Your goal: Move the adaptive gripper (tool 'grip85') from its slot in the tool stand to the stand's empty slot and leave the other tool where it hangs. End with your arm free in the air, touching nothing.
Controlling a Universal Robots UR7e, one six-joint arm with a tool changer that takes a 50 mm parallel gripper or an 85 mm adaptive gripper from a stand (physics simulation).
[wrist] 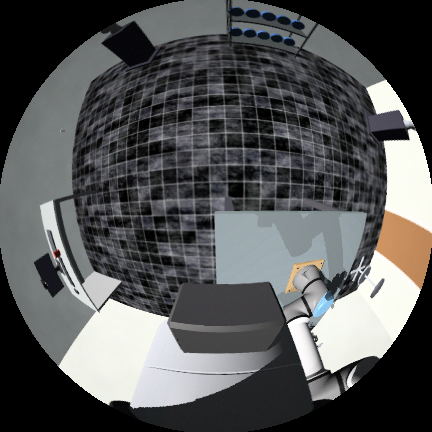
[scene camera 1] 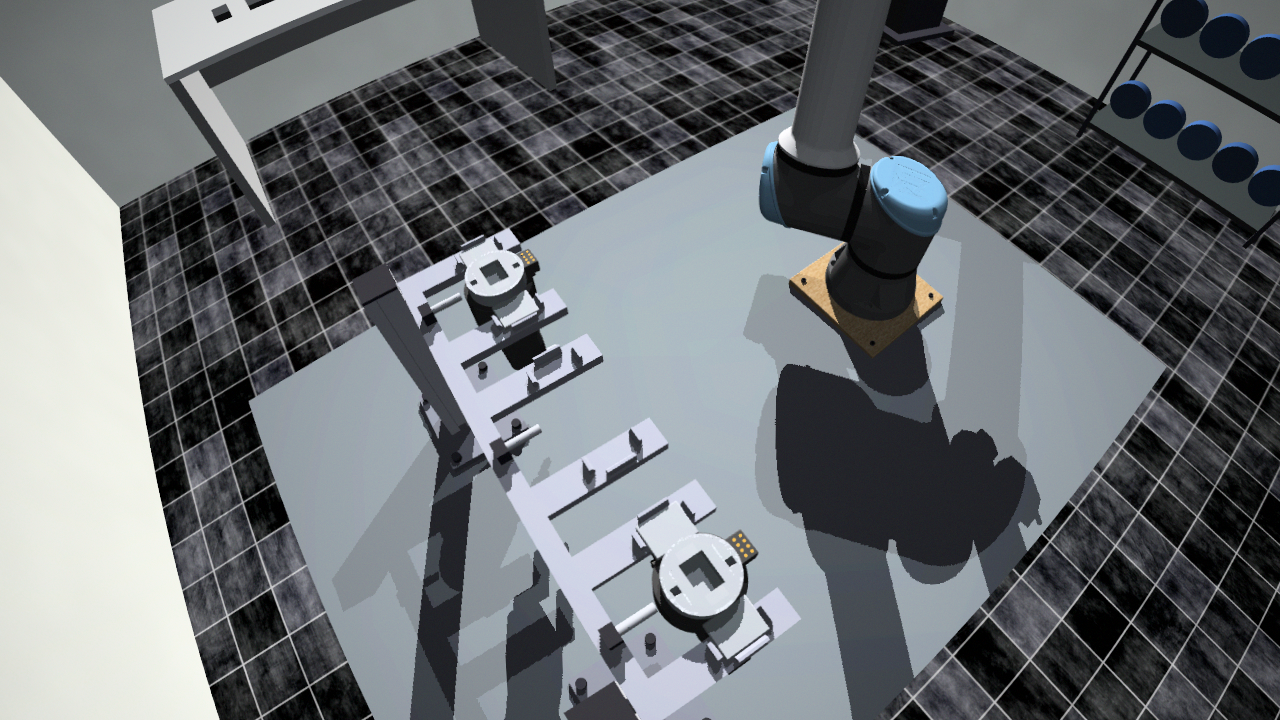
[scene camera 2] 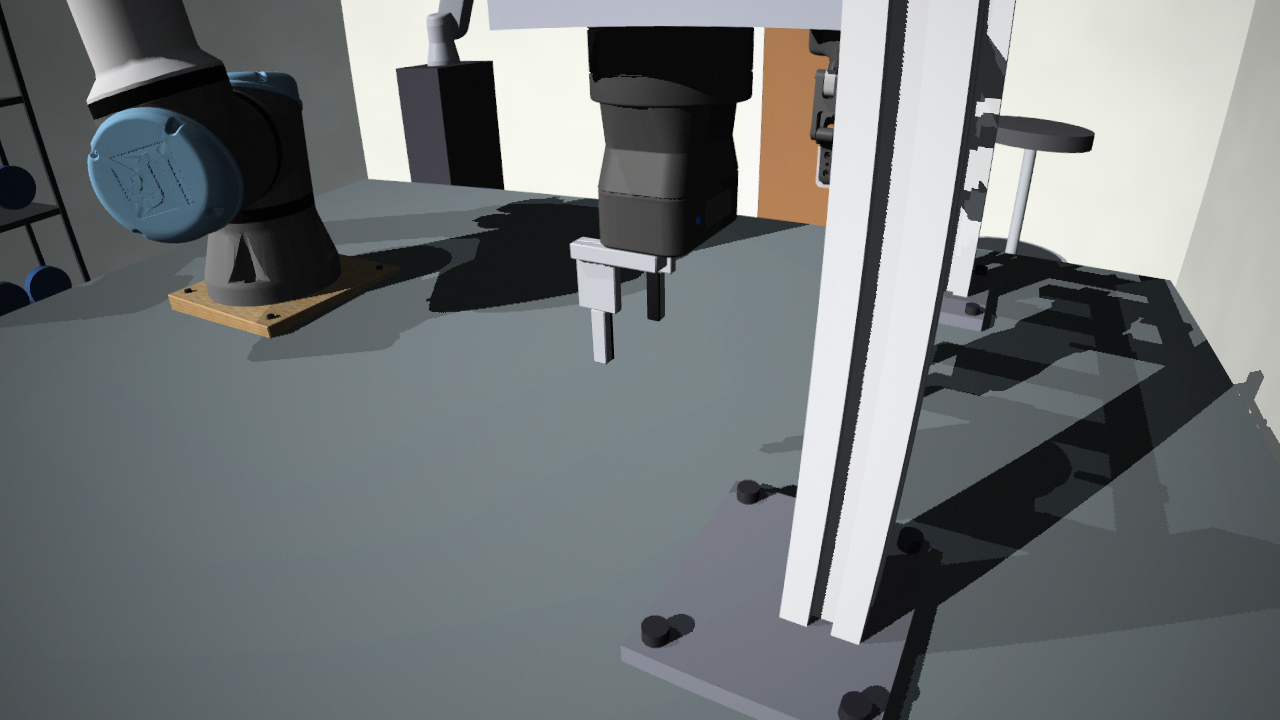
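The adaptive gripper hangs in the near end slot of the tool stand in scene camera 1. In scene camera 2 it is mostly hidden behind the post. The parallel gripper hangs in the far end slot of scene camera 1, its fingers apart and empty. The middle slot, with its bare prong, is empty. My arm reaches up out of both scene views. The wrist view looks down from high up; no gripper or fingers show on the arm there.
The robot base stands on a wooden plate on the grey table. A white desk and a rack of blue discs stand away from it. A stool stands behind the stand in scene camera 2.
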